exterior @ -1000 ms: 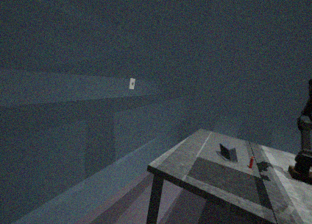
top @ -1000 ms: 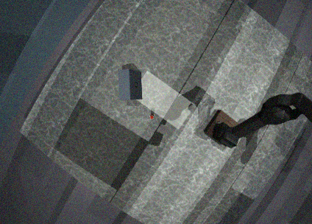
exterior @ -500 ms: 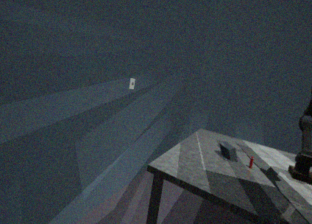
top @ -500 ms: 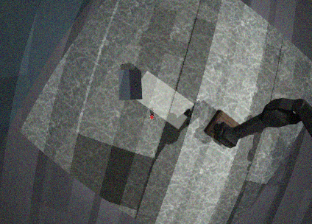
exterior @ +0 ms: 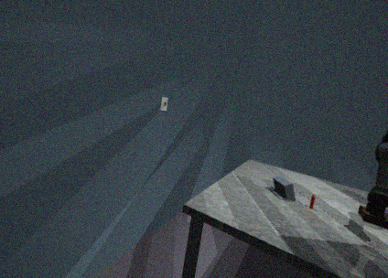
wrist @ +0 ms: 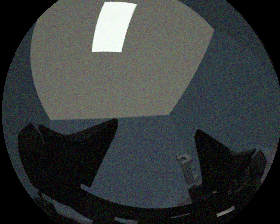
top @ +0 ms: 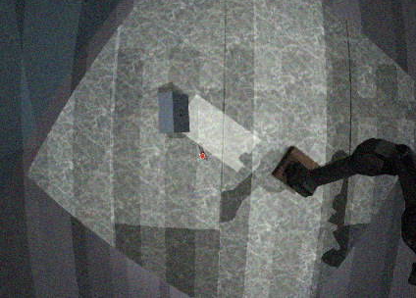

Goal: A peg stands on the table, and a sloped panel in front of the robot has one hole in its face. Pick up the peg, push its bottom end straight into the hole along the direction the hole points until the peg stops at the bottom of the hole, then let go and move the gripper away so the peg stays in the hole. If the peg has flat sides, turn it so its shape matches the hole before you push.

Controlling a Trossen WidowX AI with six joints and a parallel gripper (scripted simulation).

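Right now my gripper tip is 360 mm short of the red peg, 20 mm to the left of it and 750 mm above it. From my gripper tip the other things lie so: grey sloped panel 520 mm ahead, 100 mm to the right, 760 mm below.
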